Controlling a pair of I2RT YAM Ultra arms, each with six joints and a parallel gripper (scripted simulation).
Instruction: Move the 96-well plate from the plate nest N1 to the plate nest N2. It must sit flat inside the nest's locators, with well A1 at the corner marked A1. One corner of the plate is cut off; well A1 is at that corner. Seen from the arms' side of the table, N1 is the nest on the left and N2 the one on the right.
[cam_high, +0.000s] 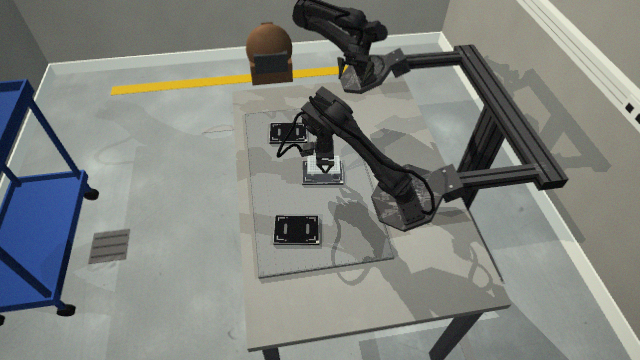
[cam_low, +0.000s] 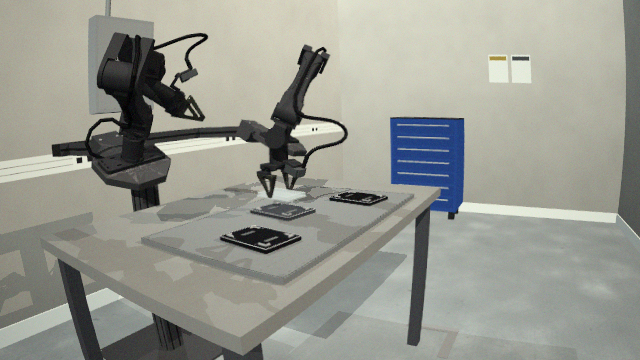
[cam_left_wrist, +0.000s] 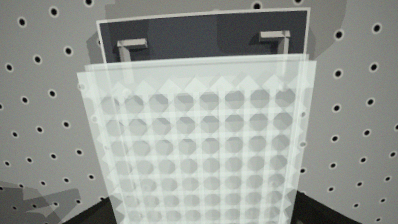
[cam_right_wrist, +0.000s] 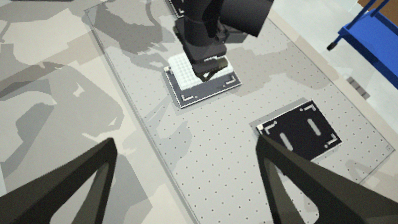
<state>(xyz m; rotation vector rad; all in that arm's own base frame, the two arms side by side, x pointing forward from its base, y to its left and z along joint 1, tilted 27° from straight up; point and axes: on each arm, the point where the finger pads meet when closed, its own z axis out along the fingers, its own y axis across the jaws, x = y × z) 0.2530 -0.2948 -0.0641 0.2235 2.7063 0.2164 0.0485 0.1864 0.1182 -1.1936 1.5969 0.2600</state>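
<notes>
The white 96-well plate lies 250 mm below my right hand, 200 mm to the left of it and 130 mm ahead of it.
</notes>
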